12 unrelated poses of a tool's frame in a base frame.
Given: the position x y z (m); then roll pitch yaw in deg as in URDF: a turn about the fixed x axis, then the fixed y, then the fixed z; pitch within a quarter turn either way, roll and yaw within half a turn.
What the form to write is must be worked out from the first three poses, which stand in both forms.
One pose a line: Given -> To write
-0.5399 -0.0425 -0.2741 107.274 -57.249 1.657 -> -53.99 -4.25 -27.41 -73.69 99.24 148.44
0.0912 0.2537 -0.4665 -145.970 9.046 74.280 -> 9.12 25.37 -46.65 177.39 144.93 -74.12
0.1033 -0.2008 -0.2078 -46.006 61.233 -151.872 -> 10.33 -20.08 -20.78 -102.11 70.47 -21.55
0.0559 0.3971 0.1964 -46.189 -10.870 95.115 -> 5.59 39.71 19.64 -164.63 47.17 -104.90
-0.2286 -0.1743 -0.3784 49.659 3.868 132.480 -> -22.86 -17.43 -37.84 45.76 49.77 84.93
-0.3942 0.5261 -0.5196 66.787 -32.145 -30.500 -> -39.42 52.61 -51.96 -133.35 70.50 124.36
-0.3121 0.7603 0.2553 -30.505 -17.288 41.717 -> -31.21 76.03 25.53 158.48 34.65 -121.51
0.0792 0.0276 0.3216 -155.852 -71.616 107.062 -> 7.92 2.76 32.16 132.35 106.73 -172.26
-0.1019 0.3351 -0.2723 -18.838 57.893 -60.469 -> -10.19 33.51 -27.23 -38.53 59.80 -11.45
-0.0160 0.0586 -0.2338 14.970 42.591 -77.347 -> -1.60 5.86 -23.38 -98.91 44.67 15.70
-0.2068 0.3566 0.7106 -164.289 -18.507 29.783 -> -20.68 35.66 71.06 71.33 155.90 -141.03
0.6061 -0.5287 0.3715 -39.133 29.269 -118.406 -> 60.61 -52.87 37.15 -59.41 47.42 -48.39
